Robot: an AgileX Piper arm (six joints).
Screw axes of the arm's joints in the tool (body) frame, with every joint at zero. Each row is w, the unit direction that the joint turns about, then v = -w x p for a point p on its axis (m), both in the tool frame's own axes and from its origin. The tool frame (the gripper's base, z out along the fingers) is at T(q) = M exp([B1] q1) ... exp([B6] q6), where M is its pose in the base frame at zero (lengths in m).
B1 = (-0.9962, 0, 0.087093, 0.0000, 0.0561, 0.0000)
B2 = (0, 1, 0, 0.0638, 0.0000, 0.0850)
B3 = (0, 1, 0, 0.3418, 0.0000, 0.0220)
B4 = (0, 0, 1, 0.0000, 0.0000, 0.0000)
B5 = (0, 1, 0, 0.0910, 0.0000, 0.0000)
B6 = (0, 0, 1, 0.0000, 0.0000, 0.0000)
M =
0.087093 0 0.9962 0.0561
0 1 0 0.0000
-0.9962 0 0.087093 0.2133
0 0 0 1
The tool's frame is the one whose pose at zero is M.
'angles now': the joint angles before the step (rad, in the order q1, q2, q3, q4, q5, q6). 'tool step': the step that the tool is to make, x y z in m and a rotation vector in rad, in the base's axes. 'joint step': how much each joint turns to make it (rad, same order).
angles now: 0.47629 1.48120 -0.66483 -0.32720 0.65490 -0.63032
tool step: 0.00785 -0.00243 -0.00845 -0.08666 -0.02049 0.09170
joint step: -0.00002 0.04514 0.00002 -0.12791 -0.02483 0.00267
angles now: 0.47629 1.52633 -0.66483 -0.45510 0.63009 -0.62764
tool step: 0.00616 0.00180 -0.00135 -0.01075 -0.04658 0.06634
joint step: -0.00002 0.01297 0.00001 -0.06995 -0.05555 0.00154
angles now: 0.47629 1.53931 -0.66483 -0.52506 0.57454 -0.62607
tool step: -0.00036 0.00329 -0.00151 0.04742 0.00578 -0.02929
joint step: -0.00001 0.00387 0.00003 0.05233 -0.02334 0.00001
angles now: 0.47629 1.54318 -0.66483 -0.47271 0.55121 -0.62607
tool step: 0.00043 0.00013 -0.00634 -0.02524 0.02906 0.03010
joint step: 0.00001 0.02531 0.00000 0.00157 0.00425 -0.03474
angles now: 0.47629 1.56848 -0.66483 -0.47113 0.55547 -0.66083
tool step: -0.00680 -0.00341 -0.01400 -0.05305 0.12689 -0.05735
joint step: 0.00001 0.05106 0.00002 0.06396 0.09059 -0.01673
